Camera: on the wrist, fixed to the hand. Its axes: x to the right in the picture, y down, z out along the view.
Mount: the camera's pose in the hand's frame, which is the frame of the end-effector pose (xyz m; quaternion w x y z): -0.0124 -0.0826 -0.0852 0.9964 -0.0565 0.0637 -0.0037
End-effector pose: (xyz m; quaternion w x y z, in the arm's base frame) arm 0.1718 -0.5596 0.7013 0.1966 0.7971 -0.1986 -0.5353
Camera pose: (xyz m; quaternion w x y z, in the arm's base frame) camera 0.2556 -0.4748 0.6972 0.2516 0.8179 -0.1522 -0.4945
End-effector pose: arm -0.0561 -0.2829 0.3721 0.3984 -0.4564 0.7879 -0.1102
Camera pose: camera -0.0627 -0.3353 0.4791 0.3206 -0.4732 0.8150 -0.0958
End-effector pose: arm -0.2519 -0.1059 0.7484 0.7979 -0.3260 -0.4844 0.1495
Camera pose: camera -0.1901 -0.2061 0.7679 0.8080 -0.3776 -0.4415 0.0979
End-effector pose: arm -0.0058 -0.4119 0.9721 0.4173 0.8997 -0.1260 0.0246
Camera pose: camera 0.0078 -0.2936 0.9642 0.4747 0.8717 -0.0970 0.0732
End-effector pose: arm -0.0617 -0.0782 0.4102 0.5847 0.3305 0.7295 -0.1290
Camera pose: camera -0.1782 -0.0951 0.4296 0.5543 0.3018 0.7726 -0.0684
